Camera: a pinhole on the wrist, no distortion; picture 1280 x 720 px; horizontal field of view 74.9 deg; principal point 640.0 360.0 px. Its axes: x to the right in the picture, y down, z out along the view. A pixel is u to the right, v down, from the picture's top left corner.
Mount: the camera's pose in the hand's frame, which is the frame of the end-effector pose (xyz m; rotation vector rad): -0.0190 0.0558 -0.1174 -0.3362 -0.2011 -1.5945
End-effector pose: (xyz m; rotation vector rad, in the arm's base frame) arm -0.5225 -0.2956 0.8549 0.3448 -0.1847 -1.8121
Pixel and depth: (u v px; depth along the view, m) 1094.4 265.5 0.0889
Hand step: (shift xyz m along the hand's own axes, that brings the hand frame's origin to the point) -0.0222 0.0403 -0.0169
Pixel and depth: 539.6 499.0 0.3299
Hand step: 0.0666 0.1995 0.1749
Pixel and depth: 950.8 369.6 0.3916
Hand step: 0.0172 0.0482 0.2988
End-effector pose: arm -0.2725 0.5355 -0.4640 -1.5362 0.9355 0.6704
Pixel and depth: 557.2 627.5 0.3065
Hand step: 0.1073 0.1807 0.1527
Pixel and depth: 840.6 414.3 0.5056
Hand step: 0.0564 0.1074 0.3955
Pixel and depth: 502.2 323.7 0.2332
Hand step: -0.0069 0.1699 0.0895
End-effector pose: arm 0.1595 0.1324 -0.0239 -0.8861 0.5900 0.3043
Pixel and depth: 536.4 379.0 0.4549
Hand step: 0.0341 0.2592 0.2901
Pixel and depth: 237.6 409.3 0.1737
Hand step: 0.0092 0.1916 0.0169
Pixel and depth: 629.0 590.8 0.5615
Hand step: 0.1866 0.2404 0.3955
